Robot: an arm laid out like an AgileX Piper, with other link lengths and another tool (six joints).
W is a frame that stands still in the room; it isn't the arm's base.
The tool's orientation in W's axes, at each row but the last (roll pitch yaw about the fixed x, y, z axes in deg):
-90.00, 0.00, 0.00
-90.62, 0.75, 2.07
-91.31, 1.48, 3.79
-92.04, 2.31, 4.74
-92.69, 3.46, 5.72
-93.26, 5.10, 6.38
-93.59, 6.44, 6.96
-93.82, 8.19, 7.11
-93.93, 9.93, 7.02
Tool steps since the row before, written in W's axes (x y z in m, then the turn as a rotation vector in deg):
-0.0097, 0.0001, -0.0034, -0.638, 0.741, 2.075
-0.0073, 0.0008, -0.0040, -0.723, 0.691, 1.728
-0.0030, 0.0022, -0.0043, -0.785, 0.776, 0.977
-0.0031, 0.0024, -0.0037, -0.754, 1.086, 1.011
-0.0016, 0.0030, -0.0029, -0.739, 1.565, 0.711
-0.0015, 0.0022, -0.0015, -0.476, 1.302, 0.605
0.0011, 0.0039, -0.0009, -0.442, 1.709, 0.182
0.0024, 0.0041, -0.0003, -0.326, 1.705, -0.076
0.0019, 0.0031, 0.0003, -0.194, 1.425, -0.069
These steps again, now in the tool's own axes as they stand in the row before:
-0.0097, 0.0034, 0.0001, -0.638, -2.075, 0.741
-0.0072, 0.0041, 0.0011, -0.720, -1.726, 0.698
-0.0027, 0.0043, 0.0025, -0.757, -0.976, 0.804
-0.0027, 0.0037, 0.0028, -0.702, -1.024, 1.109
-0.0011, 0.0028, 0.0033, -0.621, -0.751, 1.597
-0.0011, 0.0015, 0.0024, -0.381, -0.649, 1.312
0.0017, 0.0005, 0.0038, -0.251, -0.264, 1.737
0.0029, -0.0004, 0.0038, -0.100, -0.024, 1.734
0.0022, -0.0009, 0.0028, -0.006, -0.028, 1.440

